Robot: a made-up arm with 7 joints.
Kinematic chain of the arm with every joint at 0, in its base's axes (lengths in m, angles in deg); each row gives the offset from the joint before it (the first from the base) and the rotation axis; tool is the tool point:
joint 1: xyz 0 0 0 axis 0 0.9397 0.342
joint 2: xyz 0 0 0 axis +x
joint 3: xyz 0 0 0 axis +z
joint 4: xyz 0.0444 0 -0.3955 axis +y
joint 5: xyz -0.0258 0 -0.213 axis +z
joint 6: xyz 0 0 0 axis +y
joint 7: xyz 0 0 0 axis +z
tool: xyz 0 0 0
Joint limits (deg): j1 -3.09..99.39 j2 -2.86..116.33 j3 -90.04..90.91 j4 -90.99..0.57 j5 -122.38..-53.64 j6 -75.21..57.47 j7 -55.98..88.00
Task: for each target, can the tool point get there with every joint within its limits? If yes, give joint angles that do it. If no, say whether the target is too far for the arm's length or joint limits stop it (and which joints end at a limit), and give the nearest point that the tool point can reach.
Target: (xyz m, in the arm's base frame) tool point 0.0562 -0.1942 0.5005
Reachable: no: joint limits stop it (at a limit: joint 2, joint 4) | nearest point 0.0315 0.2605 0.4148 | short by 0.463 m
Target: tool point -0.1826 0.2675 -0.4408
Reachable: yes | joints 32.20 8.30 60.72 -69.61 -75.10 -41.68 -43.74
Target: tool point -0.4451 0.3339 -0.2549
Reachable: yes | joints 55.86 44.08 -29.65 -8.26 -99.53 -46.39 -22.46
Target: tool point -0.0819 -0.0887 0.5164
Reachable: no: joint limits stop it (at a limit: joint 1, joint 2, joint 3, joint 4) | nearest point -0.0204 0.2602 0.4156 | short by 0.368 m
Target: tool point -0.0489 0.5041 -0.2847
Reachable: yes | joints 24.61 76.15 -45.14 -52.13 -95.41 28.04 72.66
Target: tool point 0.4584 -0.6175 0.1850
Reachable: no: too far | nearest point 0.1744 -0.2273 -0.3985 | short by 0.757 m
